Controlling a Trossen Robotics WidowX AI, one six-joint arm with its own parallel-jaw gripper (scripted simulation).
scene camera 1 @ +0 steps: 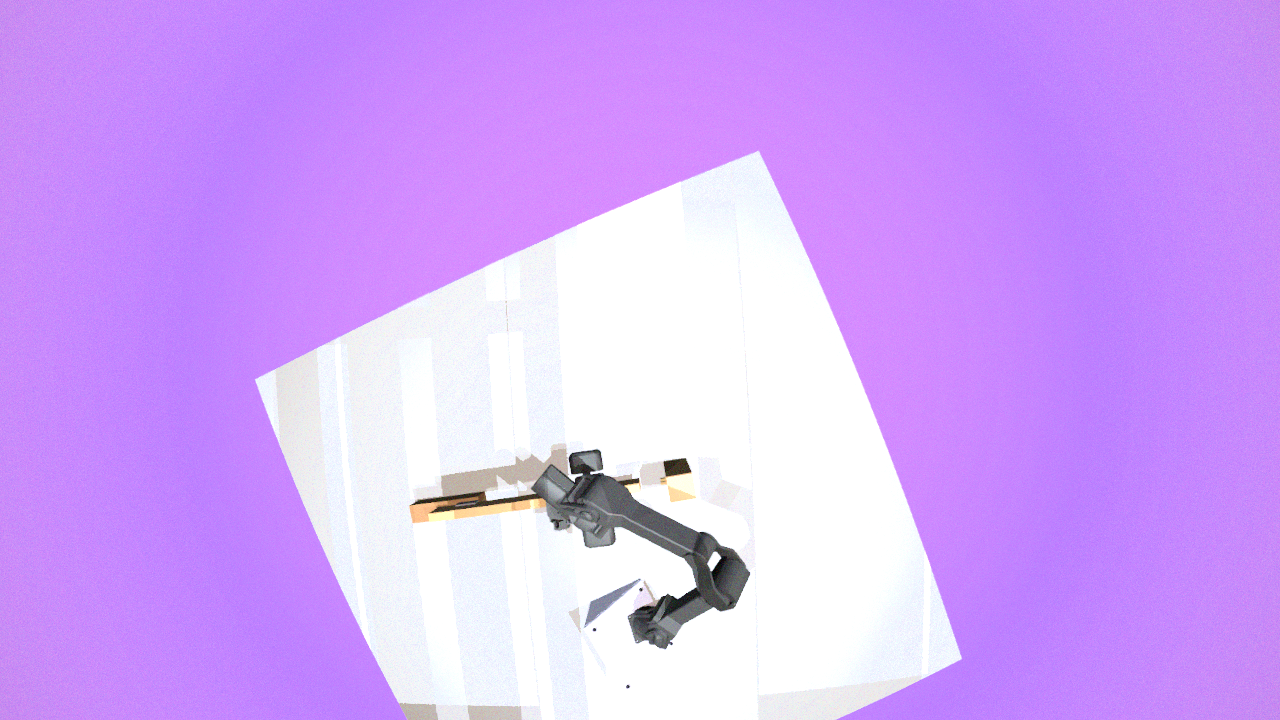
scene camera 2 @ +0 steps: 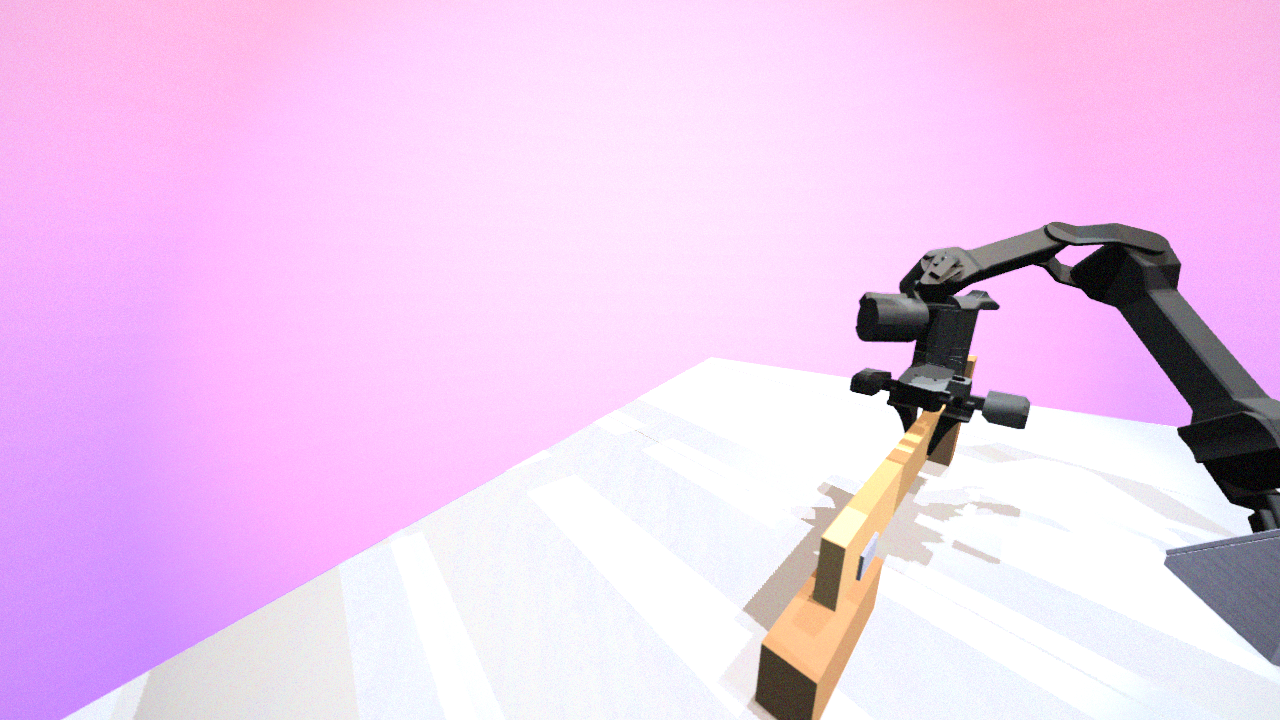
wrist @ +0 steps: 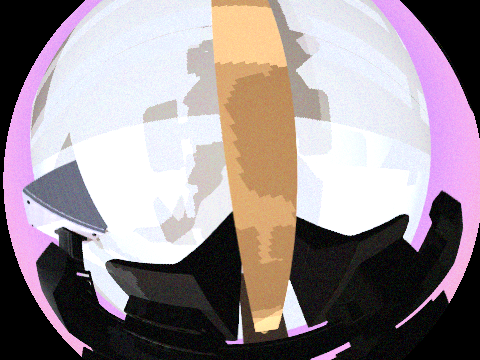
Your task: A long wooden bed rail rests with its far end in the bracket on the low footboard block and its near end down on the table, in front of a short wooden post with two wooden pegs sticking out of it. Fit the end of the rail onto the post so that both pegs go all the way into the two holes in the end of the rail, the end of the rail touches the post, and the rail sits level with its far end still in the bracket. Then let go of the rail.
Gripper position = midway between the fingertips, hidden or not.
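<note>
I can see my gripper (scene camera 2: 919, 451), (scene camera 1: 596, 489), (wrist: 253, 215). A wooden rail is part of this scene as well, and I find the rail (scene camera 2: 872, 508), (scene camera 1: 531, 501), (wrist: 258, 125) in the same views as my gripper.
</note>
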